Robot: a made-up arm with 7 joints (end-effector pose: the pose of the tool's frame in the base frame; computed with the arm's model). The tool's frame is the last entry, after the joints.
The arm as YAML. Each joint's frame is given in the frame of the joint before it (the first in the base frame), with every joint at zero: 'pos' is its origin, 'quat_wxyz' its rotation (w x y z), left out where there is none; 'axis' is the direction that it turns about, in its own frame. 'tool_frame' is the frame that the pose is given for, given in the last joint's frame.
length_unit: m
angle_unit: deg
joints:
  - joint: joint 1
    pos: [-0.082, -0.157, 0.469]
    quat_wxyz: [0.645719, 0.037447, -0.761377, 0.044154]
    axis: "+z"
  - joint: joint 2
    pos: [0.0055, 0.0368, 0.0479]
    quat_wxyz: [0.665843, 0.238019, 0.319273, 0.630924]
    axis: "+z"
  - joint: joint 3
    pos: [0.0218, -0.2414, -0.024]
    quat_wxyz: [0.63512, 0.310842, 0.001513, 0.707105]
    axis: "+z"
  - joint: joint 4
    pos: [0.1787, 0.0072, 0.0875]
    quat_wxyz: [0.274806, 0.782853, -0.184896, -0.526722]
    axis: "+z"
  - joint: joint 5
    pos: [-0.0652, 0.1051, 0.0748]
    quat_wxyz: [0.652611, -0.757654, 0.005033, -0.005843]
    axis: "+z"
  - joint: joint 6
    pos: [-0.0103, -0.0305, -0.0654]
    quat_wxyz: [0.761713, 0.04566, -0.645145, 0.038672]
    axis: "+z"
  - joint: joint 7
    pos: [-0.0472, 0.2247, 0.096]
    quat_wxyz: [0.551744, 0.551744, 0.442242, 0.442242]
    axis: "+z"
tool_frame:
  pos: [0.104, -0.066, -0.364]
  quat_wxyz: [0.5, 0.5, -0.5, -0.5]
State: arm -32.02 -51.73 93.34 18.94 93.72 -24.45 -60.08
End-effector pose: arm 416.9 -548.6 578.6 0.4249 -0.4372 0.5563 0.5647
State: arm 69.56 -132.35 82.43 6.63 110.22 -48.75 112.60
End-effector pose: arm -184.4 -278.8 1061.4 0.6221 -0.2005 -0.6314 0.4173
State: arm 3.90 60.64 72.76 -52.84 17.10 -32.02 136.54
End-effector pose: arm -473.3 419.5 877.9 0.0536 -0.1209 0.2863 -0.9490
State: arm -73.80 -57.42 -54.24 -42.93 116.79 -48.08 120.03
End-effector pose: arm 194.0 -615.6 -17.8 0.8933 0.4150 0.1315 -0.1118
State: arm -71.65 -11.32 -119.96 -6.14 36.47 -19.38 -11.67
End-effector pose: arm -221.3 -269.4 1059.6 0.1781 -0.8712 -0.4541 0.0557
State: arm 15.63 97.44 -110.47 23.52 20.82 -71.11 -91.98
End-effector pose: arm -588.1 -95.7 32.4 0.8776 0.1595 -0.2620 -0.3685
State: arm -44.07 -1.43 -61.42 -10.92 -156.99 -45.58 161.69
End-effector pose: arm 340.6 -107.0 425.6 0.7484 0.3805 0.2670 0.4731
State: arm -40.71 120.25 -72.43 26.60 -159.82 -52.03 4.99
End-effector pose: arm -278.5 522.2 669.2 0.1205 0.6857 -0.3991 0.5967
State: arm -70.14 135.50 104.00 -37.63 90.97 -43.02 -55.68
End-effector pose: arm -799.7 -123.0 440.1 0.1297 0.7127 0.5944 0.3491
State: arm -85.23 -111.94 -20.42 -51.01 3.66 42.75 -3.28
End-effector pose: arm -644.7 -274.2 126.6 0.0754 -0.6740 -0.5113 -0.5278
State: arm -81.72 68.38 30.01 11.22 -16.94 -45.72 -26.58
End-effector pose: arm -235.3 -668.6 474.9 0.8511 0.1379 0.4014 0.3091
